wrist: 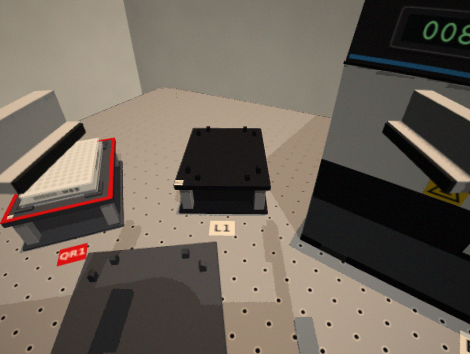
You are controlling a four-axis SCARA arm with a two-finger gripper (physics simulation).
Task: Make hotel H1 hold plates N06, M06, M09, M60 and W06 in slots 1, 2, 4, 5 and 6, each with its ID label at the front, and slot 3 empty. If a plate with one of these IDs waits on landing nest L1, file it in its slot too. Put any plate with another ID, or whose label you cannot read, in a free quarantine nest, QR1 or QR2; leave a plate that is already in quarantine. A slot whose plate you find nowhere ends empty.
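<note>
Landing nest L1 [224,176] stands in the middle of the wrist view, a black platform on short posts with no plate on it. Quarantine nest QR1 [111,172], with a red rim, is at the left. A white plate [75,172] lies on it, partly hidden by the left finger; the marks on its front edge are too small to read. My gripper [234,108] is open and empty, its fingers wide apart at the left and right of the view. Hotel H1 and nest QR2 do not show in this view.
A large grey and black machine [390,130] with a green display [445,32] and a yellow warning sign [445,193] stands at the right. A dark platform with small pegs [165,305] is in the lower foreground. Walls rise behind the perforated deck [260,320].
</note>
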